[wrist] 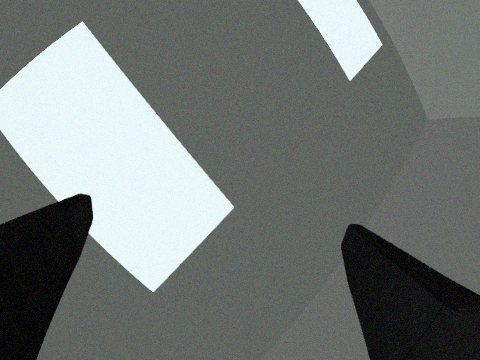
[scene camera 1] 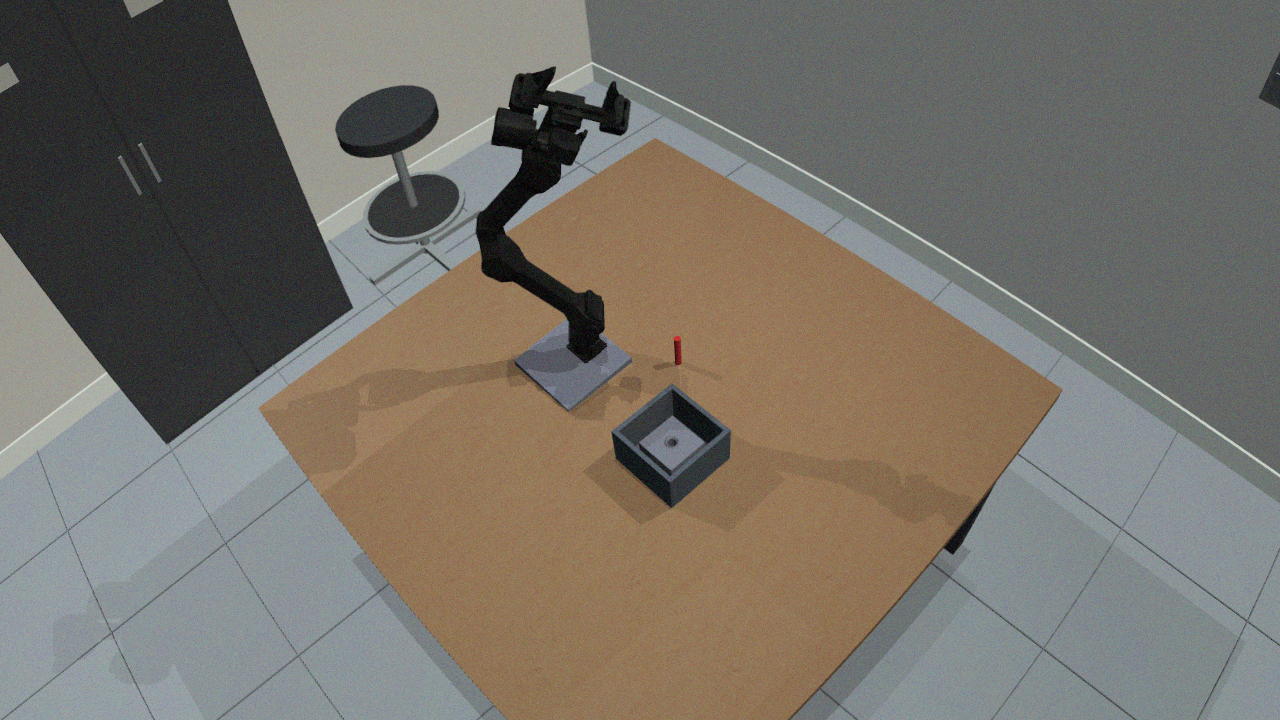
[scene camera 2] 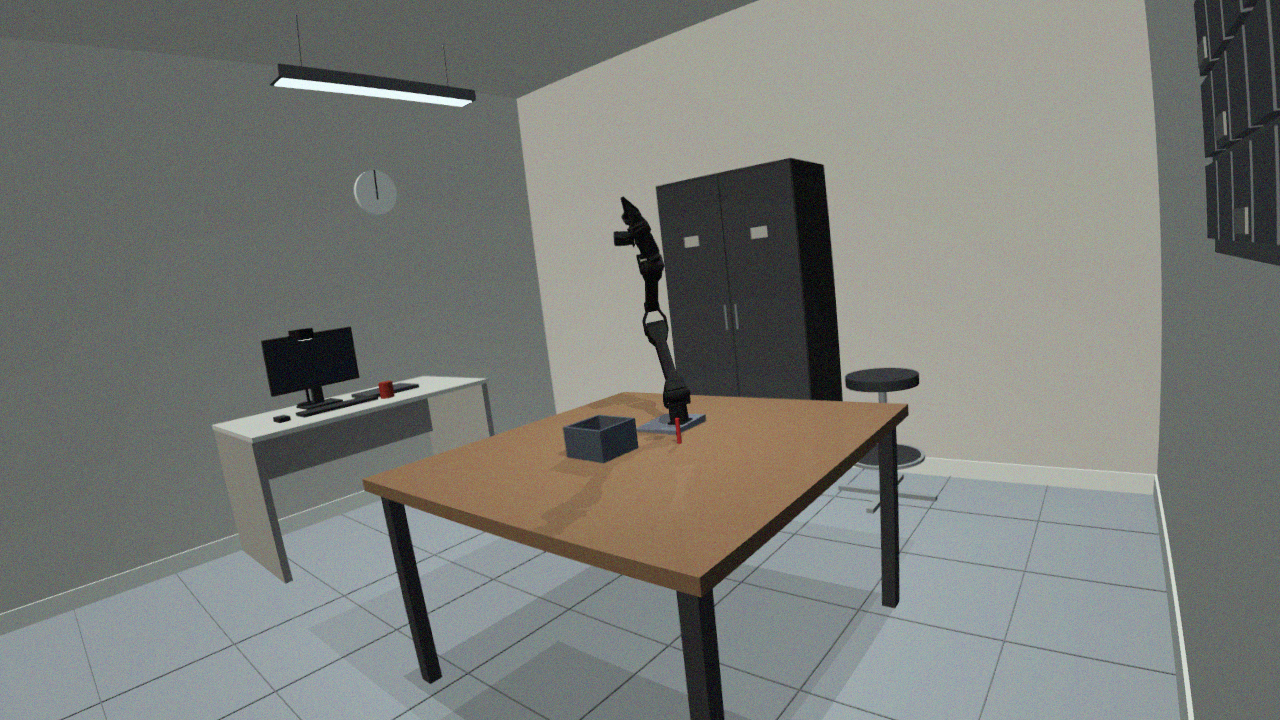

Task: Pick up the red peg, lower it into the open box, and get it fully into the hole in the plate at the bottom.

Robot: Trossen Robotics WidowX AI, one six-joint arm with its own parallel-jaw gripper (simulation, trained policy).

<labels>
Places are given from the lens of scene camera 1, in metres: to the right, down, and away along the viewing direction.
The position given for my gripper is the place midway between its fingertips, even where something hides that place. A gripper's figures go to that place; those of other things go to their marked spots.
my gripper (scene camera 1: 584, 76): -0.08, -0.41, 1.18
dark grey box (scene camera 1: 671, 401): 0.06, 0.08, 1.69
</labels>
